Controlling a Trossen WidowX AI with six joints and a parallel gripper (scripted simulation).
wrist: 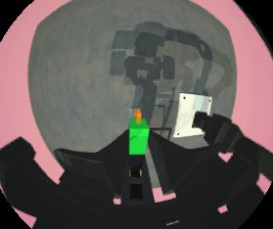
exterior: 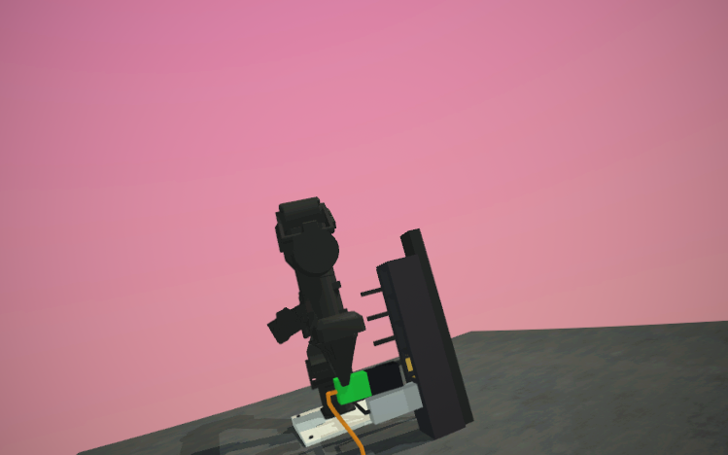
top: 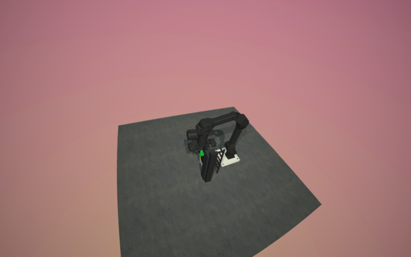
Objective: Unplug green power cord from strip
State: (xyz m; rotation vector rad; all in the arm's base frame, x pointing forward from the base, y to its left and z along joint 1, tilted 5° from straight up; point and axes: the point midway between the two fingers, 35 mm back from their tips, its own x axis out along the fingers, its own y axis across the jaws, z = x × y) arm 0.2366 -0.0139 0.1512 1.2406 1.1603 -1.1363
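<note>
Right now the green plug is 3 cm to the left of my gripper tip.
</note>
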